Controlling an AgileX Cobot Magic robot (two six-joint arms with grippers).
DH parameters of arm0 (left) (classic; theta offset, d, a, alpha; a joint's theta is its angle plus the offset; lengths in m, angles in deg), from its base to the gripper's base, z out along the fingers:
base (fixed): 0 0 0 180
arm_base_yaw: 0 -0.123 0 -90
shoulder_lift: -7.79 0 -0.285 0
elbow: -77.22 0 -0.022 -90
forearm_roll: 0 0.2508 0 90
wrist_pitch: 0 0 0.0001 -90
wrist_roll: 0 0.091 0 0
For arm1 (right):
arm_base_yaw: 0 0.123 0 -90
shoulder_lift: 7.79 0 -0.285 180
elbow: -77.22 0 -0.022 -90
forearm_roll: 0 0.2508 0 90
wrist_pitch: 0 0 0.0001 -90
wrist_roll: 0 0.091 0 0
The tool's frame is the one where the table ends.
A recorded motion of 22 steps. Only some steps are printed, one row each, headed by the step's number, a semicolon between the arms.
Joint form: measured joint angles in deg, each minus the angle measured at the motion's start. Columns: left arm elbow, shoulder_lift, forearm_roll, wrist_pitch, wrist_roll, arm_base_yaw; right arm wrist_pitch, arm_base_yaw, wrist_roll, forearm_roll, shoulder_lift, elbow.
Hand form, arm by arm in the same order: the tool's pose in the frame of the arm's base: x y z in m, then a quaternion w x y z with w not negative. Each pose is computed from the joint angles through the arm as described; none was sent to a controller.
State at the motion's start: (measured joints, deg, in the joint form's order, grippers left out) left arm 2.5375 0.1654 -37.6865 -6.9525 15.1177 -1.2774; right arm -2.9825 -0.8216 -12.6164 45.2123 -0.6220 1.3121
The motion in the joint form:
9: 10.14 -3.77 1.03 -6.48 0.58 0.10; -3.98 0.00 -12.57 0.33 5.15 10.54
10: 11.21 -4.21 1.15 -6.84 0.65 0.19; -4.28 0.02 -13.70 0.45 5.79 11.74
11: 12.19 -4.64 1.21 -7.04 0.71 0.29; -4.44 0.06 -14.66 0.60 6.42 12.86
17: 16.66 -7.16 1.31 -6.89 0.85 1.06; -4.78 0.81 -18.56 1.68 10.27 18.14
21: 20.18 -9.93 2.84 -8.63 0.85 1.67; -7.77 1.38 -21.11 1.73 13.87 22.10
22: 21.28 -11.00 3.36 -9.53 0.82 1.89; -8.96 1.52 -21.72 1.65 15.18 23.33
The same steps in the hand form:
9: 0.0488 -0.0117 0.2666 0.70706 -0.07748 0.68280 -0.16689; 0.0519 0.0072 0.2704 0.73526 0.08794 0.65413 0.15415
10: 0.0482 -0.0121 0.2718 0.70890 -0.07388 0.68119 -0.16729; 0.0518 0.0076 0.2764 0.73838 0.08000 0.65280 0.14916
11: 0.0478 -0.0123 0.2768 0.71105 -0.07118 0.67910 -0.16783; 0.0517 0.0078 0.2821 0.74145 0.07374 0.65097 0.14507
17: 0.0472 -0.0128 0.3002 0.72250 -0.06286 0.66675 -0.17172; 0.0543 0.0090 0.3086 0.75095 0.04952 0.64472 0.13400
21: 0.0496 -0.0144 0.3150 0.71781 -0.04623 0.67406 -0.16808; 0.0595 0.0131 0.3242 0.74139 0.01826 0.65782 0.13145
22: 0.0511 -0.0152 0.3189 0.71305 -0.04010 0.67962 -0.16752; 0.0620 0.0146 0.3285 0.73590 0.00821 0.66410 0.13179

